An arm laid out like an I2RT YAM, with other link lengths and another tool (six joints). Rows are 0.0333 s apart.
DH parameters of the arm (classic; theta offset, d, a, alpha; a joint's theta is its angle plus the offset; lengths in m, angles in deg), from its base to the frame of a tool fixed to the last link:
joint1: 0 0.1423 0.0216 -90
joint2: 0 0 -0.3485 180
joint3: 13.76 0 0.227 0
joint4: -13.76 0.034 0.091 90
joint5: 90 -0.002 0 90
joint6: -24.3 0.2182 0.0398 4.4
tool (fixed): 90 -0.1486 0 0
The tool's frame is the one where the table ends.
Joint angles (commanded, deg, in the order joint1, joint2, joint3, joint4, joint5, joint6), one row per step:
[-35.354 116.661 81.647 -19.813 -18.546 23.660]
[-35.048 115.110 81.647 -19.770 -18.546 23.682]
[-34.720 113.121 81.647 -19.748 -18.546 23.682]
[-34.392 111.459 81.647 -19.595 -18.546 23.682]
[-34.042 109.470 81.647 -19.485 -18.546 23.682]
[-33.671 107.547 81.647 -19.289 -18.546 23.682]
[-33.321 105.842 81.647 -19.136 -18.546 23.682]
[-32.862 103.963 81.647 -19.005 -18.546 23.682]
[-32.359 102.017 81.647 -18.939 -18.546 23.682]
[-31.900 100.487 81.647 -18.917 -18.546 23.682]
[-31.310 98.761 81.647 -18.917 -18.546 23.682]
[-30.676 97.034 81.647 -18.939 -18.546 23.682]
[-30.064 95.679 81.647 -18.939 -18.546 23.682]
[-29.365 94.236 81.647 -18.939 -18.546 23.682]
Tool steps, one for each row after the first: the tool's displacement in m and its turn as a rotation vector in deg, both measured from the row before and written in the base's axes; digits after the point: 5 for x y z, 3 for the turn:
[-0.00025 0.00331 0.01244 -0.905 -1.304 0.289]
[-0.00116 0.00413 0.01581 -1.150 -1.650 0.328]
[-0.00080 0.00383 0.01336 -1.029 -1.495 0.328]
[-0.00179 0.00468 0.01573 -1.180 -1.736 0.350]
[-0.00187 0.00488 0.01524 -1.181 -1.760 0.371]
[-0.00199 0.00469 0.01335 -1.025 -1.549 0.350]
[-0.00234 0.00587 0.01448 -1.097 -1.684 0.459]
[-0.00291 0.00654 0.01465 -1.084 -1.695 0.503]
[-0.00239 0.00569 0.01130 -0.825 -1.314 0.459]
[-0.00279 0.00700 0.01251 -0.905 -1.470 0.590]
[-0.00306 0.00739 0.01226 -0.878 -1.462 0.634]
[-0.00217 0.00652 0.00951 -0.685 -1.169 0.612]
[-0.00243 0.00726 0.00998 -0.715 -1.253 0.699]

